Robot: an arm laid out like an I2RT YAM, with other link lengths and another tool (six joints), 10 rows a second.
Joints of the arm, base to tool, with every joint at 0 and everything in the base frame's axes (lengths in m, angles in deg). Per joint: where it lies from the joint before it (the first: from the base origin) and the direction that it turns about. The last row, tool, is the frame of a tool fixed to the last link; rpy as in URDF.
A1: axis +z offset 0 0 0.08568
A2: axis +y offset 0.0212 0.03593 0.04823
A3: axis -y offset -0.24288 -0.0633 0
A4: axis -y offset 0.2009 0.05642 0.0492
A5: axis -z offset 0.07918 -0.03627 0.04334
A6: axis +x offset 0.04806 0 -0.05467
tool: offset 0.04 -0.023 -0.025 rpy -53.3 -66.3 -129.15
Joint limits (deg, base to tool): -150..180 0..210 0..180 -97..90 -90..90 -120..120
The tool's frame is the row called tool.
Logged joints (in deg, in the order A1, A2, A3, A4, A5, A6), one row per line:
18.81 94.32 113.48 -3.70 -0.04 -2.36
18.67 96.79 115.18 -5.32 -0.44 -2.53
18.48 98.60 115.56 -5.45 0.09 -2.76
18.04 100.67 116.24 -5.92 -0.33 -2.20
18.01 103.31 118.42 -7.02 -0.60 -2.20
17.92 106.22 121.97 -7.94 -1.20 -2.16
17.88 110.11 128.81 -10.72 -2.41 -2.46
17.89 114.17 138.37 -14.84 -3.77 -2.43
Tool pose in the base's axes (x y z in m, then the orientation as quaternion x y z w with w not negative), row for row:
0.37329 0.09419 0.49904 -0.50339 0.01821 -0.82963 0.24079
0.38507 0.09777 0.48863 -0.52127 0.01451 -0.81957 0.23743
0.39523 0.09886 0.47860 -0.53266 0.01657 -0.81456 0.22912
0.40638 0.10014 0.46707 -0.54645 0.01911 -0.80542 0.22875
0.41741 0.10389 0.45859 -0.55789 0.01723 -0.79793 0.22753
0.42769 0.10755 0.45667 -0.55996 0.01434 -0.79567 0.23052
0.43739 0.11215 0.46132 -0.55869 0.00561 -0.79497 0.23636
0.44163 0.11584 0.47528 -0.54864 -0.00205 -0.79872 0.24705
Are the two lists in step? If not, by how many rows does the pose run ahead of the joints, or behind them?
They are in step.
